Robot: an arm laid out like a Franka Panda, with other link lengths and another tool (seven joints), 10 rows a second.
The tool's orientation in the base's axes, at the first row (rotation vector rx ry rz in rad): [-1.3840, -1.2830, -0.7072]
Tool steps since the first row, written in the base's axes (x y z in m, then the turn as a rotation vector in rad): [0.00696, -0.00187, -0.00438, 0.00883, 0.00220, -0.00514]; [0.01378, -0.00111, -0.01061, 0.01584, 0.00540, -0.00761]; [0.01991, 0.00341, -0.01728, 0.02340, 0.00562, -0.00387]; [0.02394, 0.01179, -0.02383, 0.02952, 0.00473, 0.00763]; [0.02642, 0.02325, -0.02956, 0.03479, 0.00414, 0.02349]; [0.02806, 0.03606, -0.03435, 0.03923, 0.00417, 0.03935]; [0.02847, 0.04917, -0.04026, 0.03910, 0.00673, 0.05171]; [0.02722, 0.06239, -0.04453, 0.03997, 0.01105, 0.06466]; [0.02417, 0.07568, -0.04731, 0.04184, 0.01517, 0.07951]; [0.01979, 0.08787, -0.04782, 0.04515, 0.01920, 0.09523]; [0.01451, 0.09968, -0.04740, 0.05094, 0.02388, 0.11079]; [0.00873, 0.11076, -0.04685, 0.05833, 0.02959, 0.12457]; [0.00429, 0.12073, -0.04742, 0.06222, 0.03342, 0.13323]
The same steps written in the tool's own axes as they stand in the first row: [-0.00290, 0.00759, -0.00225, -0.00189, 0.01019, 0.00134]; [-0.00673, 0.01600, -0.00152, -0.00146, 0.01802, 0.00336]; [-0.00997, 0.02446, 0.00301, 0.00389, 0.02405, 0.00088]; [-0.01242, 0.03148, 0.01162, 0.01569, 0.02622, -0.00429]; [-0.01355, 0.03725, 0.02327, 0.03137, 0.02633, -0.01008]; [-0.01360, 0.04215, 0.03614, 0.04705, 0.02575, -0.01510]; [-0.01489, 0.04627, 0.04987, 0.05917, 0.02230, -0.01581]; [-0.01505, 0.04835, 0.06366, 0.07262, 0.01987, -0.01524]; [-0.01425, 0.04830, 0.07755, 0.08800, 0.01779, -0.01557]; [-0.01203, 0.04615, 0.09014, 0.10450, 0.01678, -0.01654]; [-0.00929, 0.04281, 0.10234, 0.12167, 0.01826, -0.01743]; [-0.00678, 0.03886, 0.11394, 0.13790, 0.02194, -0.01726]; [-0.00531, 0.03634, 0.12447, 0.14799, 0.02357, -0.01676]
